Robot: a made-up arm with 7 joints. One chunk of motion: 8 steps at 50 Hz.
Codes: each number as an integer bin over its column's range. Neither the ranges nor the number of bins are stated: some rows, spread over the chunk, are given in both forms.
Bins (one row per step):
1: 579 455 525 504 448 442 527
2: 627 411 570 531 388 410 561
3: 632 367 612 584 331 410 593
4: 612 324 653 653 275 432 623
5: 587 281 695 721 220 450 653
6: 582 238 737 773 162 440 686
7: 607 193 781 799 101 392 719
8: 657 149 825 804 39 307 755
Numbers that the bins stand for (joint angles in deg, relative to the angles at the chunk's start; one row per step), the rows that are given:
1: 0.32 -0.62 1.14 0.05 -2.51 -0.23 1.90
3: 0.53 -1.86 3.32 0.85 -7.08 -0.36 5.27
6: 0.33 -3.66 6.44 2.74 -13.68 -0.24 10.02
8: 0.63 -4.91 8.65 3.05 -18.48 -0.77 13.54
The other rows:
2: 0.51 -1.24 2.26 0.32 -4.85 -0.36 3.64
4: 0.45 -2.46 4.34 1.54 -9.26 -0.27 6.80
5: 0.35 -3.06 5.39 2.22 -11.41 -0.20 8.34
7: 0.43 -4.30 7.54 3.00 -16.06 -0.43 11.71

